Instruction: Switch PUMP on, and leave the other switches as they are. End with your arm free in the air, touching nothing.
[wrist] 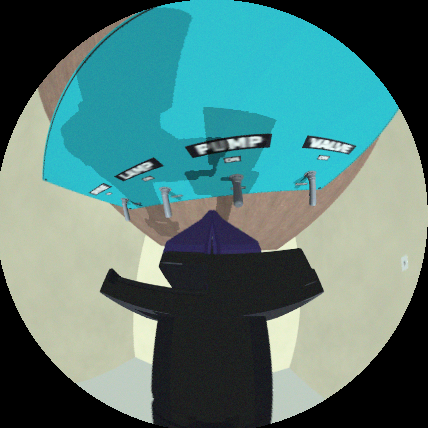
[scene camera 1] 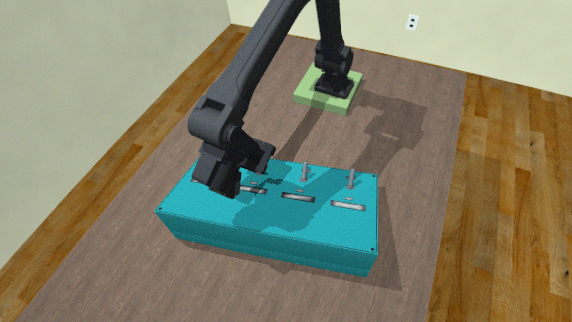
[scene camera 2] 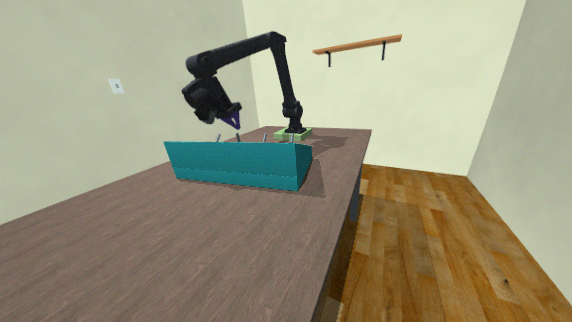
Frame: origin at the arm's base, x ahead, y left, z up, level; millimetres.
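Seen in the pictures: gripper, between the fingertips: (wrist: 211, 214) (scene camera 1: 264, 163) (scene camera 2: 239, 129); arm's base, origin of its link: (scene camera 1: 333, 87) (scene camera 2: 295, 131).
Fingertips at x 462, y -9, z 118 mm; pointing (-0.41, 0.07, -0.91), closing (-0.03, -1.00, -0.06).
Note:
Pixels of each thing's top centre, then the offset from my fingertips to it. Level surfaces: height alone.
- PUMP lever, centre of its top: (wrist: 238, 206) (scene camera 2: 237, 133) 13 mm back, 31 mm right, 21 mm down
- VALVE lever, centre of its top: (wrist: 316, 200) (scene camera 2: 217, 134) 2 mm ahead, 151 mm right, 30 mm down
- LAMP lever, centre of its top: (wrist: 163, 213) (scene camera 1: 304, 165) (scene camera 2: 264, 134) 54 mm back, 83 mm left, 30 mm down
- end lever, centre of its top: (wrist: 122, 218) (scene camera 1: 352, 173) (scene camera 2: 291, 134) 83 mm back, 199 mm left, 30 mm down
- brown table, height of its surface: 156 mm down
The teal switch box (scene camera 1: 320, 232) (scene camera 2: 230, 162) (wrist: 300, 65) carries a row of grey levers. The PUMP lever (scene camera 2: 238, 137) (wrist: 238, 192) leans the opposite way to its neighbours in scene camera 2, towards its ON side; the arm hides most of it in scene camera 1. The VALVE lever (scene camera 2: 218, 137) (wrist: 312, 189), the LAMP lever (scene camera 1: 304, 171) (scene camera 2: 265, 138) (wrist: 167, 203) and the end lever (scene camera 1: 351, 178) (scene camera 2: 292, 138) (wrist: 126, 210) lean alike, away from ON. My gripper (scene camera 2: 238, 128) (wrist: 211, 214) is shut and empty, in the air above the levers, touching nothing visible.
The box stands on the brown table (scene camera 1: 125, 260) (scene camera 2: 190, 240). The arm's base is on a green block (scene camera 1: 305, 95) (scene camera 2: 280, 135) behind the box. The forearm reaches over the box's left part in scene camera 1. A wooden shelf (scene camera 2: 357, 45) is on the wall.

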